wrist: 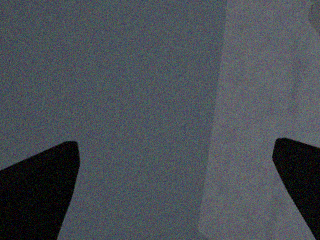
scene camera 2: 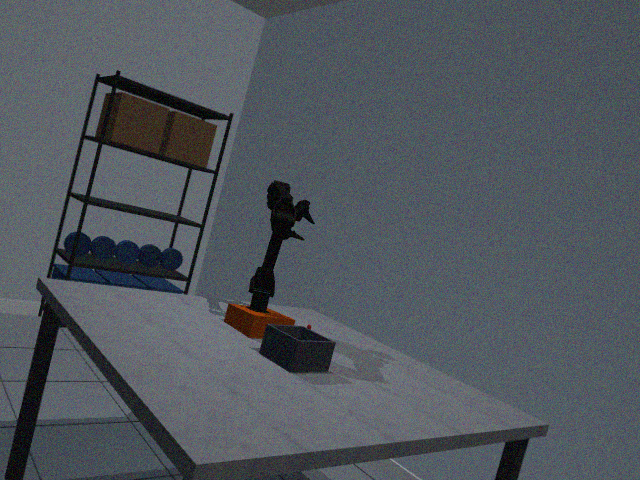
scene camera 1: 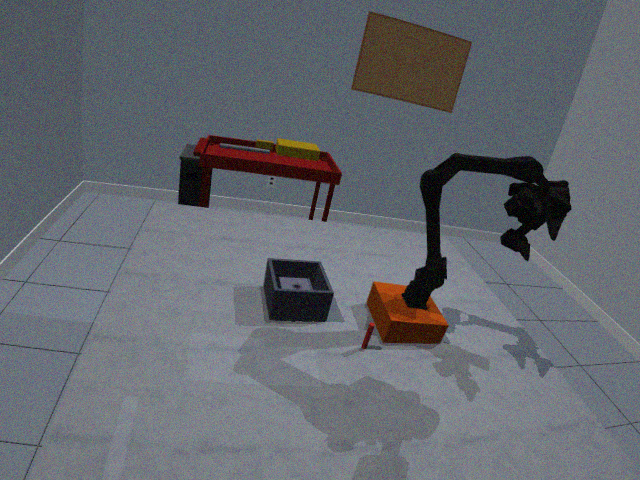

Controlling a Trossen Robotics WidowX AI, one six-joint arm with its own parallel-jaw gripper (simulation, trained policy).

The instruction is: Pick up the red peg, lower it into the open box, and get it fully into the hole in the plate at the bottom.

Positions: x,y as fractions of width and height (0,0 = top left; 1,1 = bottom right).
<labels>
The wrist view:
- my gripper: 0.56,0.63
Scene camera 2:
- dark box: 0.46,0.73
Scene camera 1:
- my gripper: 0.84,0.52
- dark box: 0.44,0.63
</labels>
